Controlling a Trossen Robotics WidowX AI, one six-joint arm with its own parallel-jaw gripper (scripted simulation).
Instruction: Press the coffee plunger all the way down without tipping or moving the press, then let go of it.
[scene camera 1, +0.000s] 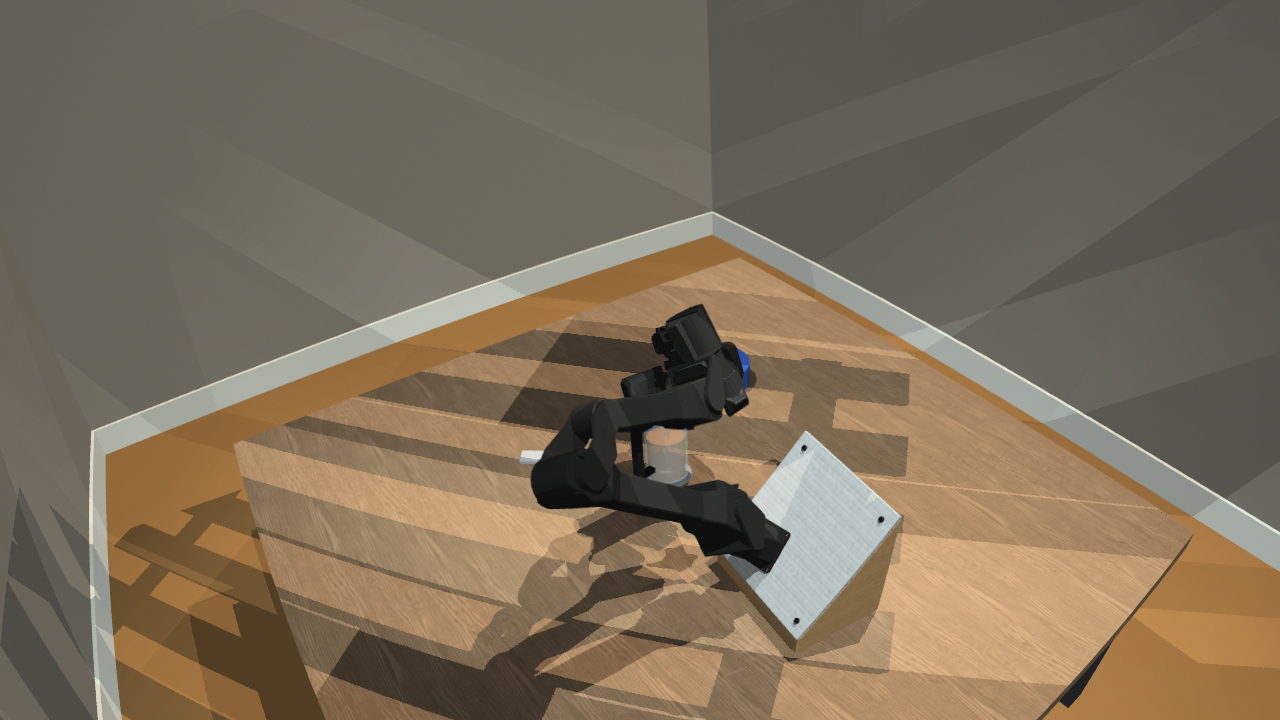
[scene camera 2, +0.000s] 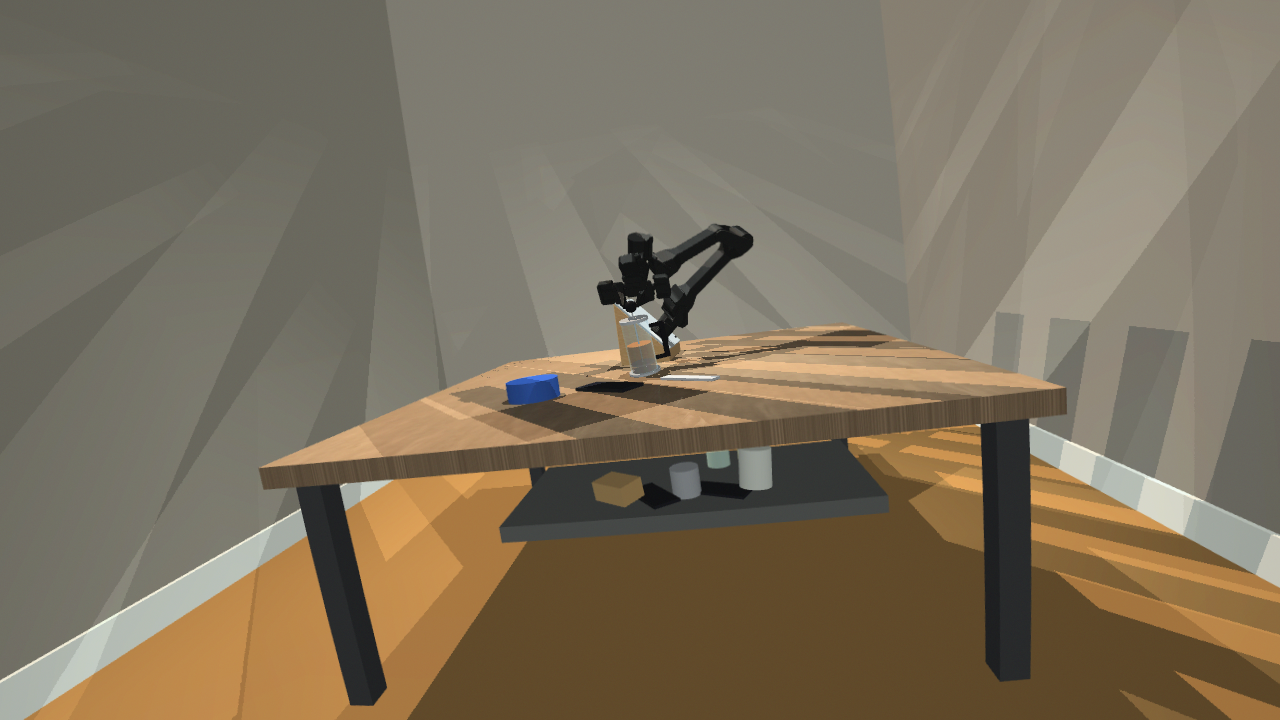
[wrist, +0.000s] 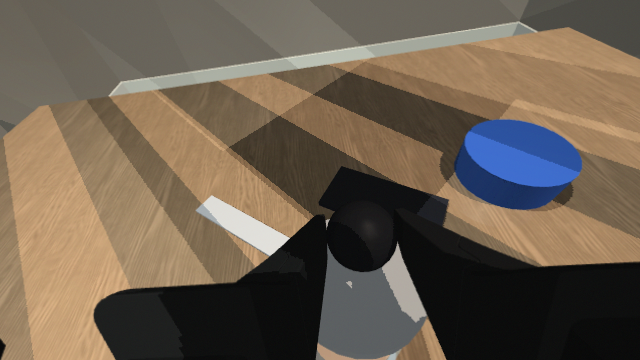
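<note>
Scene camera 1 shows a coffee press (scene camera 1: pixel 666 451) together with the gripper (scene camera 1: pixel 660 379). In scene camera 2 the gripper (scene camera 2: pixel 630 306) and the coffee press (scene camera 2: pixel 636 332) appear again, and a blue round puck (scene camera 2: pixel 533 389) is visible with them. The wrist view has the puck (wrist: pixel 512 164) as well, along with a flat black square (wrist: pixel 348 185), the coffee press (wrist: pixel 369 298) and the gripper (wrist: pixel 359 220).
</note>
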